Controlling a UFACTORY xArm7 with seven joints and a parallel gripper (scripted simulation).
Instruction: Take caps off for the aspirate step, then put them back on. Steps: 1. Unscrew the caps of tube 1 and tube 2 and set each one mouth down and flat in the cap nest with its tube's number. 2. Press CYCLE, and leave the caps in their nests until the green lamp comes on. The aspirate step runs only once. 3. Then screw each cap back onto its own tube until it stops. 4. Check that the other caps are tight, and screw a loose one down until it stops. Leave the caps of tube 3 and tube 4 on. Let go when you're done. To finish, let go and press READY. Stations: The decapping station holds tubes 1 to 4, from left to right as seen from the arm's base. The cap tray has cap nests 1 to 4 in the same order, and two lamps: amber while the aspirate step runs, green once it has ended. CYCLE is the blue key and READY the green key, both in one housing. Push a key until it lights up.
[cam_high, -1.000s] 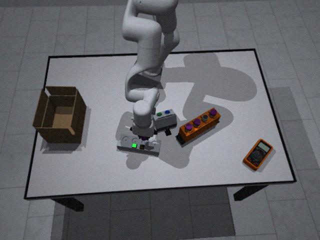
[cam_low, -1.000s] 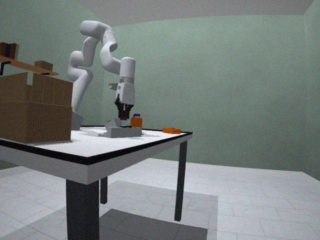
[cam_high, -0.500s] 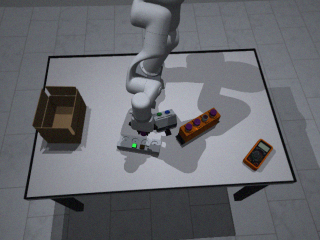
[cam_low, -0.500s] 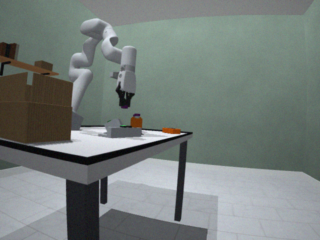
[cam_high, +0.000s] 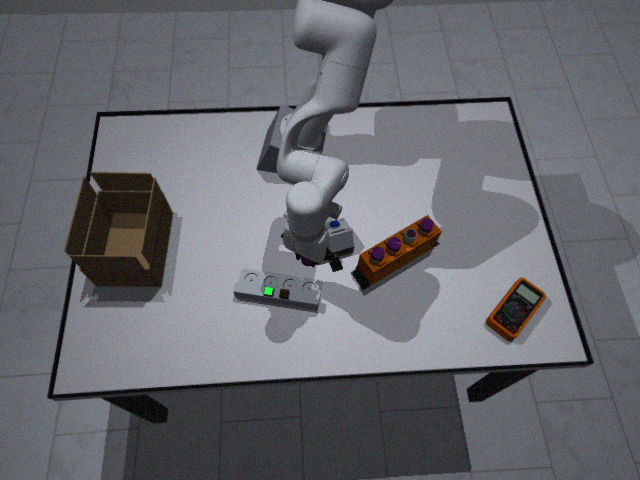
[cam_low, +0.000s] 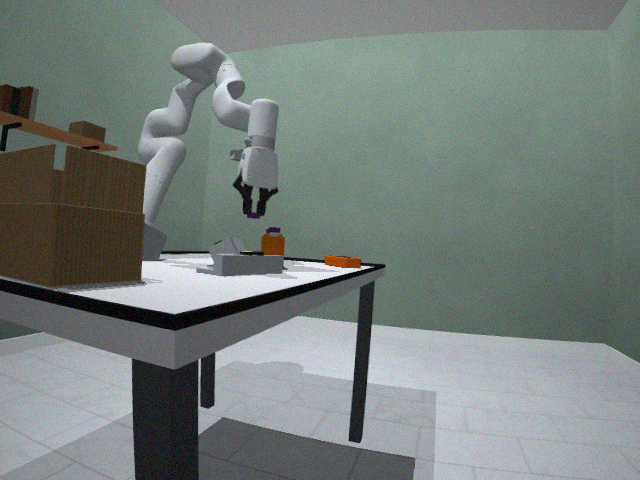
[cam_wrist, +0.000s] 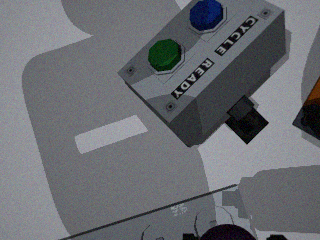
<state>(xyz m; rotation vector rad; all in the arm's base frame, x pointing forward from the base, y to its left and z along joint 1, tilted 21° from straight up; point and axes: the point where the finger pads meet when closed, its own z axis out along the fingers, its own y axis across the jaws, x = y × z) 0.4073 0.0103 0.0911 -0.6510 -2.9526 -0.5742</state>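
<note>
My gripper is now 30 cm to the right of the tube 1, 13 cm past it and 5 cm above it. From my hand the other things lie so: green key: 13 cm behind, 10 cm below, 2 cm to the left; then purple cap: 2 cm below; then grey key housing: 12 cm behind, 11 cm below, 5 cm to the left.
</note>
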